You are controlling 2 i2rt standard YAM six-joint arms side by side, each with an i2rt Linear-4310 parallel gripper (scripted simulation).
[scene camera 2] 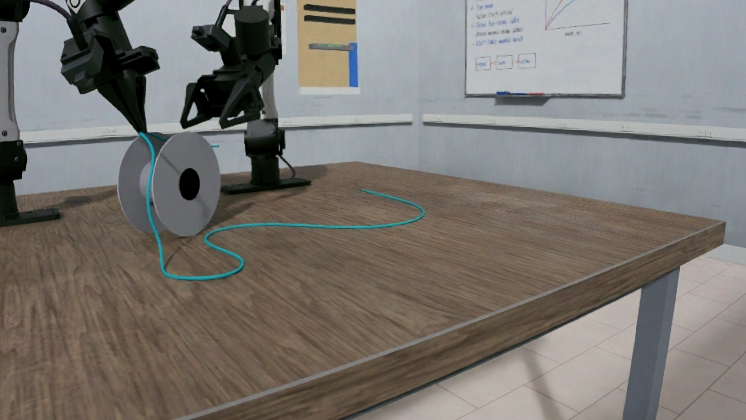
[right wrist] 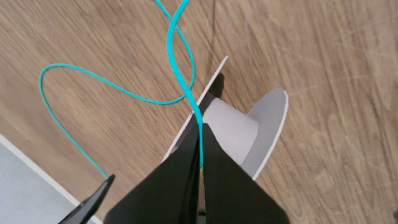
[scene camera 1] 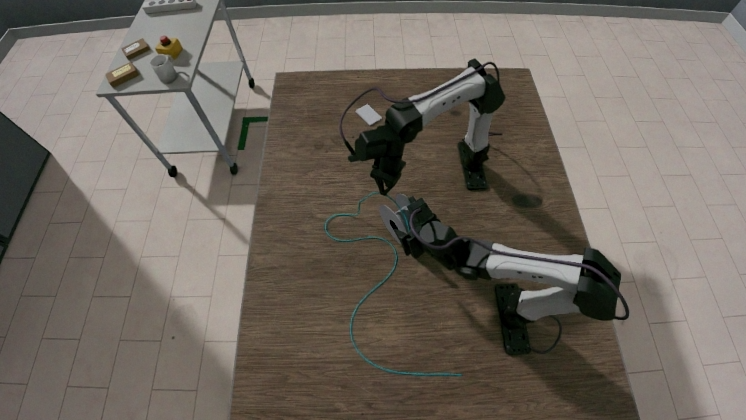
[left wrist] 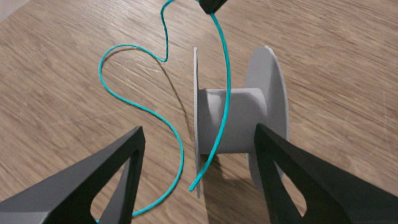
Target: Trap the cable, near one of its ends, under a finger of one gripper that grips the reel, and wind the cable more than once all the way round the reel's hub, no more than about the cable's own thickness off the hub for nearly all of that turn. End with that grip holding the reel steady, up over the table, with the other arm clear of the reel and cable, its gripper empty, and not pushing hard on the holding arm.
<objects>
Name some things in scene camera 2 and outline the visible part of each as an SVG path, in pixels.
My left gripper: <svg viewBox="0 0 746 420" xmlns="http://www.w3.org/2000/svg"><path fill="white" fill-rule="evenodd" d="M219 25L216 27L230 38L228 50L219 52L224 65L219 69L214 69L212 71L213 74L202 75L197 82L187 84L185 104L180 118L182 129L193 127L212 118L220 118L218 122L221 129L261 118L260 112L264 108L264 102L259 91L262 85L262 73L254 69L256 67L254 63L250 61L243 63L236 37L232 37ZM194 102L199 112L197 112L194 118L187 121Z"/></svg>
My right gripper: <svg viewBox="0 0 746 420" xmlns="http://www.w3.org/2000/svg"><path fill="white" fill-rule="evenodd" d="M81 22L79 24L80 29L84 32L83 36L86 38L87 43L83 47L78 48L73 37L63 41L64 47L60 62L65 65L91 53L94 38L96 38L104 50L101 71L95 77L88 79L88 83L80 87L73 85L77 86L79 94L87 94L97 89L127 119L138 135L140 135L140 132L143 134L147 133L145 115L147 79L145 75L160 69L156 49L144 45L133 49L118 14L112 17L110 14L97 17L98 25L90 27L89 21Z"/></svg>
</objects>
